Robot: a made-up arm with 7 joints.
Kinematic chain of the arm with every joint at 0, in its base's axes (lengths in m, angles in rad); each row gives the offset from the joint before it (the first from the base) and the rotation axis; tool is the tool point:
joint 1: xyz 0 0 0.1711 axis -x
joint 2: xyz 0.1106 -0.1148 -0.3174 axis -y
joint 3: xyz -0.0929 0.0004 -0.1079 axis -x
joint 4: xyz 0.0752 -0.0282 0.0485 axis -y
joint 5: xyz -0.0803 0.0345 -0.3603 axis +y
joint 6: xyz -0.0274 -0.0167 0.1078 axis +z
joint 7: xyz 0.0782 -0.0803 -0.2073 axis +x
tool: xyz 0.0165 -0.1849 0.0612
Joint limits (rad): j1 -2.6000..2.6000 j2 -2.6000..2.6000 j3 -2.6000..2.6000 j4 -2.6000..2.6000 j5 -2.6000..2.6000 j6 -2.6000..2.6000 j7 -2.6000..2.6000
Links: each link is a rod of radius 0.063 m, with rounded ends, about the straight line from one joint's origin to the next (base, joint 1, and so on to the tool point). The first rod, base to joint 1, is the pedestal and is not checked.
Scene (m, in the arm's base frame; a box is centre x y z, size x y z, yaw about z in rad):
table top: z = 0
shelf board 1: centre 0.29 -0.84 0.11 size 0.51 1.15 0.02 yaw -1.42
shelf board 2: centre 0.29 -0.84 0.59 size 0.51 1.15 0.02 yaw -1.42
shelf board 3: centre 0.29 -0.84 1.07 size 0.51 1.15 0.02 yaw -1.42
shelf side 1: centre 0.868 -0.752 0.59 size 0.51 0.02 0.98 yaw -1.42
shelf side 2: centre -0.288 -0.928 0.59 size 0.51 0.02 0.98 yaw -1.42
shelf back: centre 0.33 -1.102 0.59 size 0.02 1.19 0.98 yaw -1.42
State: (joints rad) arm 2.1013 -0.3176 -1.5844 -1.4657 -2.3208 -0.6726 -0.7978
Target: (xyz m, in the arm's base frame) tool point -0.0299 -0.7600 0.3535
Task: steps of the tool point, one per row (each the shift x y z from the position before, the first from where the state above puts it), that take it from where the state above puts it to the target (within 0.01 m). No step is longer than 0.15 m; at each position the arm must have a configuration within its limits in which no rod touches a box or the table.
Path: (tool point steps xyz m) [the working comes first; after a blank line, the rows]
Joints at the target: 2.0313 0.4436 -1.5708 -0.7366 -2.6000 -0.7954 -0.4381
Straight joint move there: touches shelf side 2.

1: 0.0353 -0.1241 -0.0601
2: 0.0950 -0.0814 -0.0558
3: 0.1209 -0.0196 -0.0565
4: 0.1160 0.0405 -0.0587
5: 0.0090 -0.1081 0.0157
6: 0.0163 -0.0959 -0.0003
7: 0.0178 -0.0799 -0.0154

